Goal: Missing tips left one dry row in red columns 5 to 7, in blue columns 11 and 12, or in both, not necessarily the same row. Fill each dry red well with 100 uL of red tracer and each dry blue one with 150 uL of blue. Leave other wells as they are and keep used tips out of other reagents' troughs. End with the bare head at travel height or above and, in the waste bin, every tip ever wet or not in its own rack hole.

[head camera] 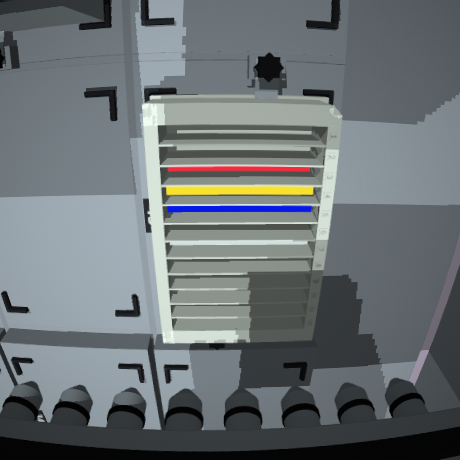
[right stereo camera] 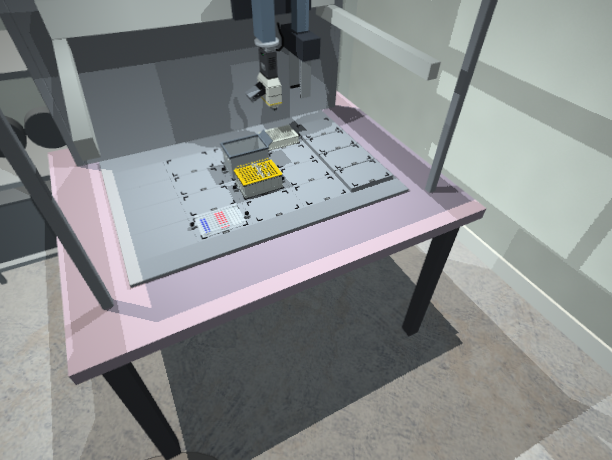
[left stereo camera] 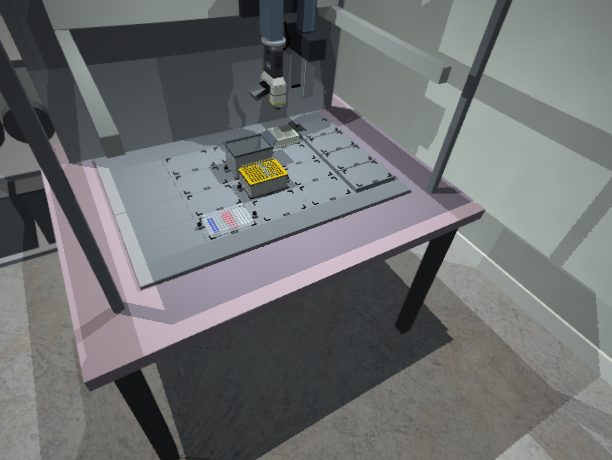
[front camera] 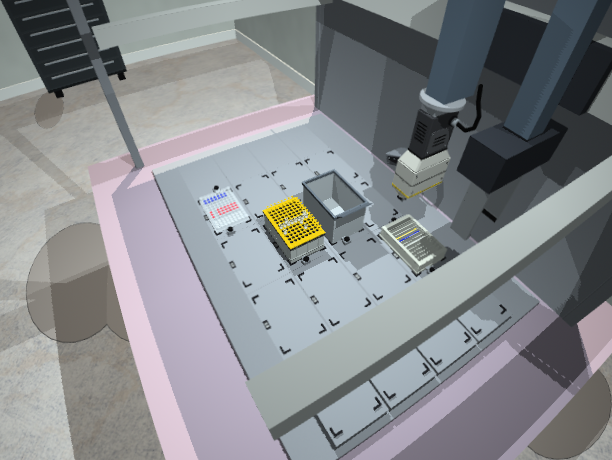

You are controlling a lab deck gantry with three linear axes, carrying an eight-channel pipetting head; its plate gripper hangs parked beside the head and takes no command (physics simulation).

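Note:
The pipetting head [front camera: 420, 175] [left stereo camera: 277, 92] [right stereo camera: 273, 93] hangs high above the reagent trough rack [front camera: 396, 251] [head camera: 240, 114]. Its dark nozzles [head camera: 242, 412] show no tips. In the head camera, red [head camera: 239, 169], yellow [head camera: 239, 191] and blue [head camera: 239, 209] liquid lie in slots 3, 4 and 5. The parked plate gripper [left stereo camera: 301, 91] hangs beside the head, paddles apart and empty. The well plate [front camera: 235, 221] [left stereo camera: 244, 215] has red and blue blocks; a gap shows near the red block's left end in the front view. Blue gaps are too small to tell.
The yellow tip rack [front camera: 311, 247] [left stereo camera: 265, 188] [right stereo camera: 260, 188] holds several pale tips around its middle. The waste bin [front camera: 350, 225] [left stereo camera: 235, 161] stands between the tip rack and the trough rack, its walls higher than the trough rack.

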